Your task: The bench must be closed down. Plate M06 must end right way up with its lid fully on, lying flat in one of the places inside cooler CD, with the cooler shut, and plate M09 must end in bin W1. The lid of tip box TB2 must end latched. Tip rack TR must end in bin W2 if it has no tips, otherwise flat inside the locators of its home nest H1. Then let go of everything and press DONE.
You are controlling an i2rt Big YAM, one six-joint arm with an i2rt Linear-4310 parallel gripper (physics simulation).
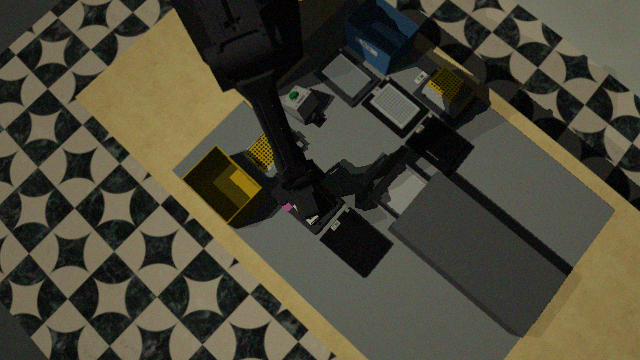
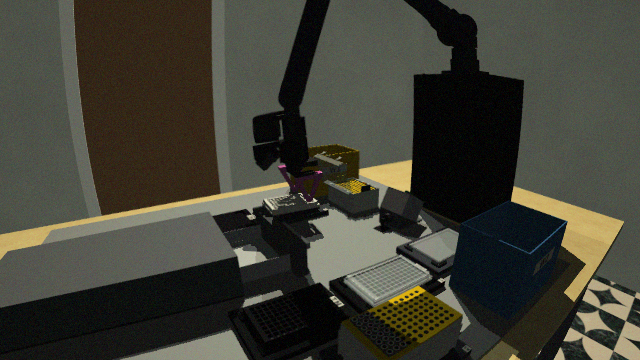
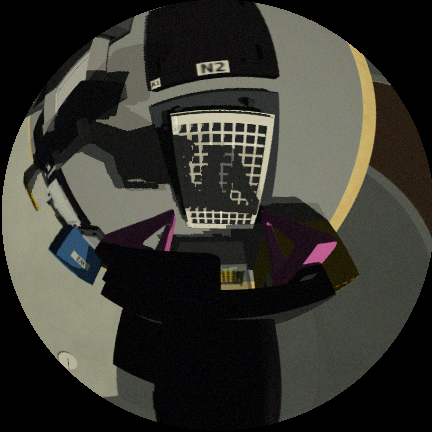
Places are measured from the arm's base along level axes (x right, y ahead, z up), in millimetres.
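Where they show: gripper, fingertip midpoint: (image 2: pixel 302 196) (image 3: pixel 218 214); arm's base, origin of the base link: (image 2: pixel 465 76).
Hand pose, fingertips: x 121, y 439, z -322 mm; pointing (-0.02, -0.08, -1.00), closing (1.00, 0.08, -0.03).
Note:
Each offset is from my fingertips to the top centre of the thing. "spot": to the spot under its first point.
My gripper (image 2: pixel 303 196) (image 3: pixel 218 214) is open and empty, its pink fingers spread at the near end of a white gridded plate @[dy +33, dx +0, dz -6 mm] (image 2: pixel 285 204) (image 3: pixel 220 119). The plate lies on a dark nest beside nest N2; its label is unreadable. A second white plate @[dy -28, dx -383, dz -15 mm] (image 1: pixel 395 105) (image 2: pixel 387 277) lies in another nest. The grey cooler @[spot: dy +438, dx -268, dz +43 mm] (image 1: pixel 480 250) (image 2: pixel 120 240) has an uncovered end section. A yellow-topped tip holder @[dy -145, dx -1, dz +25 mm] (image 1: pixel 261 150) (image 2: pixel 355 187) stands near yellow bin W1 @[dy -122, dx +159, dz +79 mm] (image 1: pixel 200 187) (image 2: pixel 346 150). Another @[dy +44, dx -529, dz +36 mm] (image 1: pixel 447 85) (image 2: pixel 405 320) stands near blue bin W2 @[dy -222, dx -482, dz +79 mm] (image 1: pixel 367 50) (image 2: pixel 500 270) (image 3: pixel 75 250). Which one is TB2 or TR is unclear.
A box with a green button @[spot: dy -221, dx -152, dz +30 mm] (image 1: pixel 293 95) stands near the arm. A pale flat piece @[dy -195, dx -331, dz -22 mm] (image 1: pixel 348 75) (image 2: pixel 437 245) lies beside bin W2. Nest N2 @[dy +213, dx -32, dz -25 mm] (image 1: pixel 356 242) (image 3: pixel 212 40) lies beyond the gripped-side plate's nest. A dark plate-like piece @[dy +146, dx -409, dz -15 mm] (image 2: pixel 275 320) lies near the cooler.

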